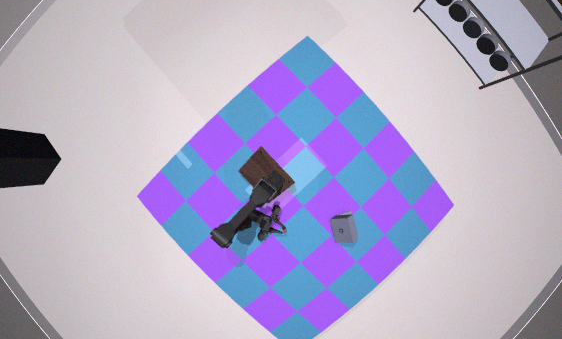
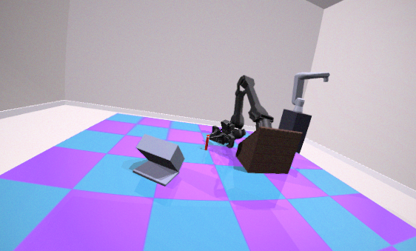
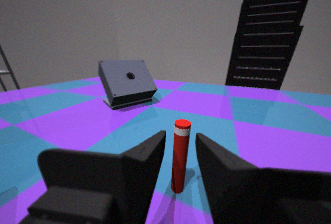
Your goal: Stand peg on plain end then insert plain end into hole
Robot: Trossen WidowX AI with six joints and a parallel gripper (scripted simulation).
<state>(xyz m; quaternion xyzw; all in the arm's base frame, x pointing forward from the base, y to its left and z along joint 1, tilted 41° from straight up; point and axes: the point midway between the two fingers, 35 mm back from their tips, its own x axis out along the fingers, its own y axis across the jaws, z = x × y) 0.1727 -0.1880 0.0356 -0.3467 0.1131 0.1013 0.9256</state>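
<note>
Now: gripper tip 10 mm above the red peg. Also, from my gripper tip: grey sloped panel 210 mm ahead, 210 mm to the left.
</note>
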